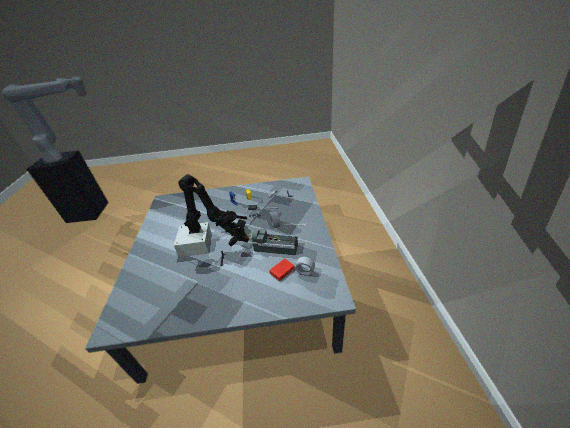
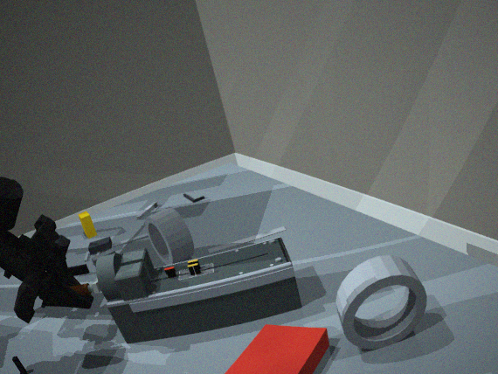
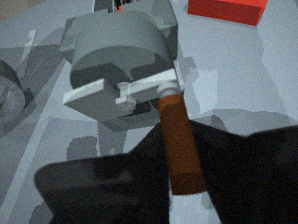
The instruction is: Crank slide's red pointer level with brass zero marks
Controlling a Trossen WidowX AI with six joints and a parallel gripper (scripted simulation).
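My gripper tip is now 130 mm short of the red pointer, 10 mm to the left of it and 10 mm below it. From my gripper tip the other things lie so: brown handle 20 mm behind, 20 mm above; yellow block 580 mm to the left, 40 mm below, 10 mm behind; blue clamp 530 mm to the left, 130 mm behind, 20 mm below.
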